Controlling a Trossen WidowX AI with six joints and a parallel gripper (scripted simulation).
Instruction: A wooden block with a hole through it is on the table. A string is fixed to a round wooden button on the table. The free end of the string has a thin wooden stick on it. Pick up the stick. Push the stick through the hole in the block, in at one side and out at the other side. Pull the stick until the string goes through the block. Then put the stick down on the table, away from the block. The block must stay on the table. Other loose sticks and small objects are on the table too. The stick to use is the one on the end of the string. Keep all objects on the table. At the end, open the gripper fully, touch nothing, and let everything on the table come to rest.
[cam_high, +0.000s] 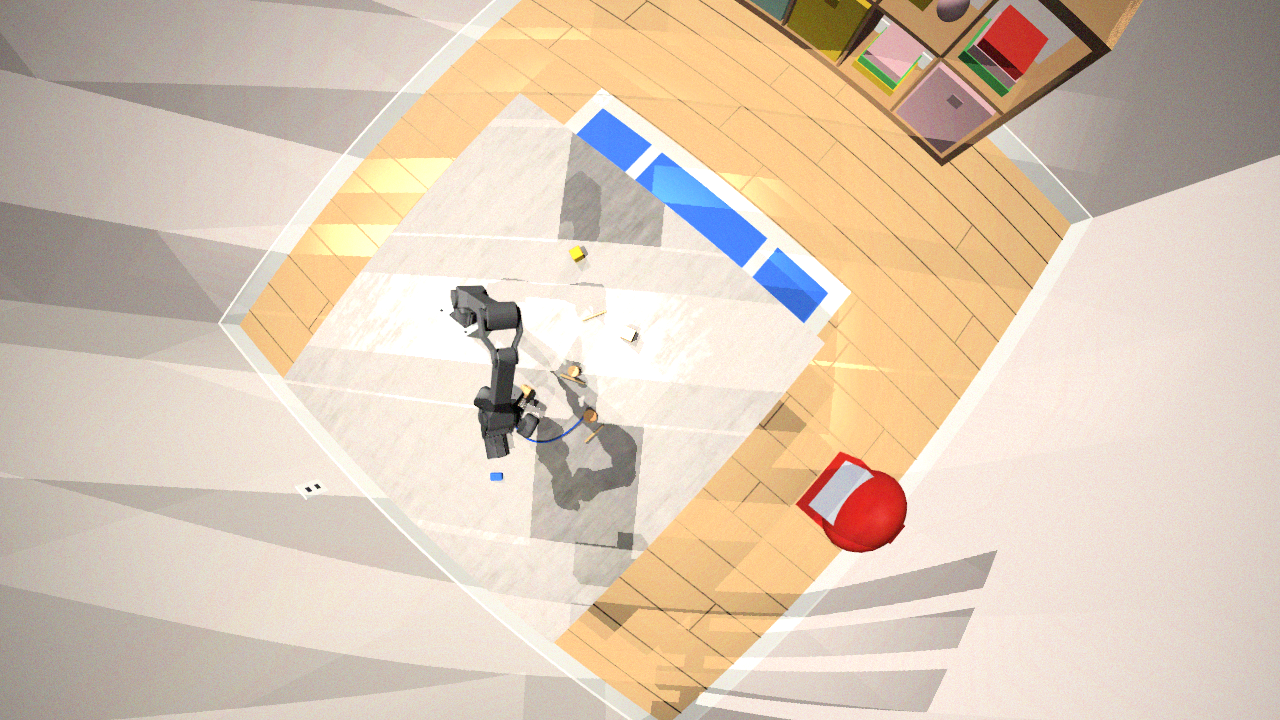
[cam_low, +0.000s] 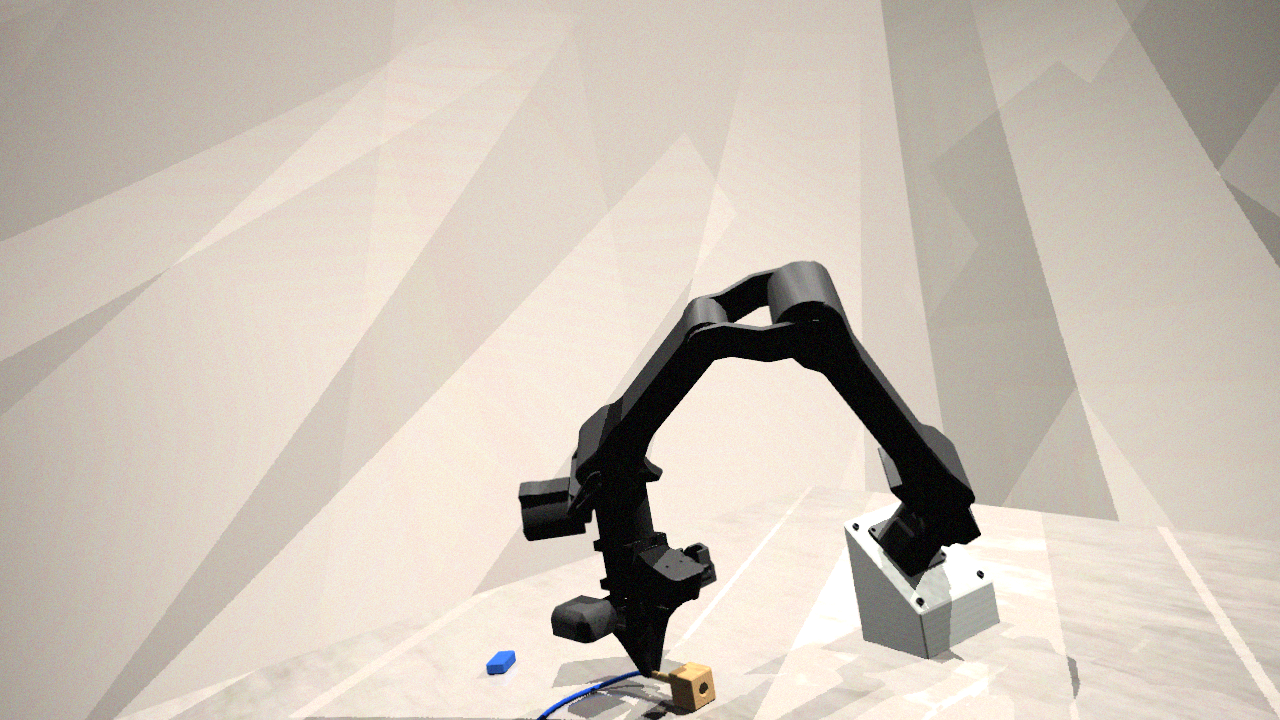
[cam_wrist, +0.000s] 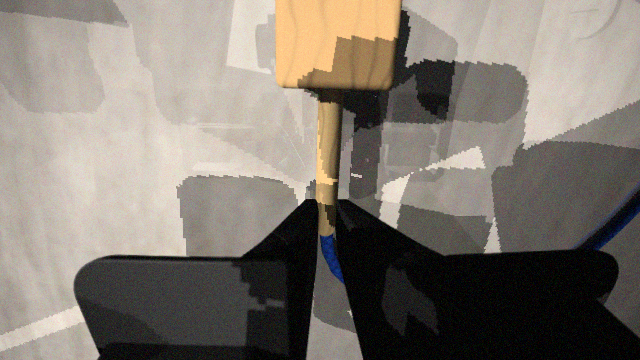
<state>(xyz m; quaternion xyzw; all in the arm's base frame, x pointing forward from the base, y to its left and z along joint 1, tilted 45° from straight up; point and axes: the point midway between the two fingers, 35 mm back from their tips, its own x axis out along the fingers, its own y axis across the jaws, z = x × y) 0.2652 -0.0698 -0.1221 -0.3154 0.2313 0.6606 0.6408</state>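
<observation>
My gripper tip is now 20 cm to the right of the wooden cylinder and 7 cm short of it. The rest, counted from my gripper tip: yellow cube (48 cm to the left, 14 cm behind); then round button (19 cm ahead, 12 cm to the left, 1 cm below); then blue piece (21 cm to the right, 7 cm ahead, 1 cm below).
</observation>
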